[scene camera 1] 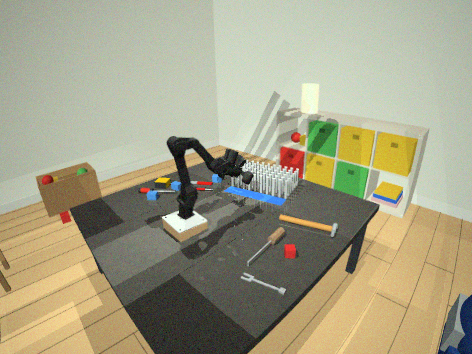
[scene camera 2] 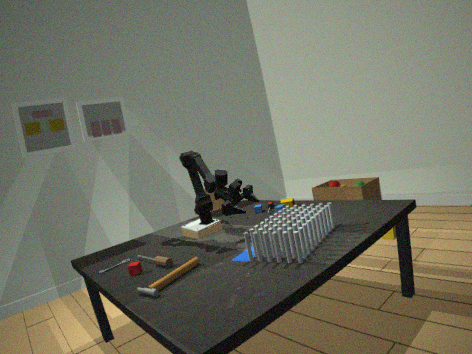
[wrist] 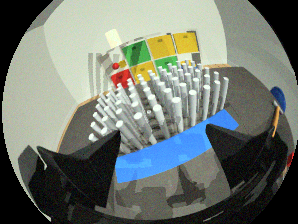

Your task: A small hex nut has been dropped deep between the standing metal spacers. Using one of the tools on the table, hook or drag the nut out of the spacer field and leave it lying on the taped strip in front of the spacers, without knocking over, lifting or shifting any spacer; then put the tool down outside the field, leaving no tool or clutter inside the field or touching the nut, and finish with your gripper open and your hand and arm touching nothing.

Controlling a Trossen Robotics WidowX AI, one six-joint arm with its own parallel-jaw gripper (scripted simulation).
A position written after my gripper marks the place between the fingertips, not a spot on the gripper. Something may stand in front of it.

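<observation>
A blue taped strip point(wrist: 167, 154) is there for me to see. My gripper point(scene camera 2: 252, 206) is open and holds nothing, and the wrist view shows me the gripper point(wrist: 165, 132) too.
</observation>
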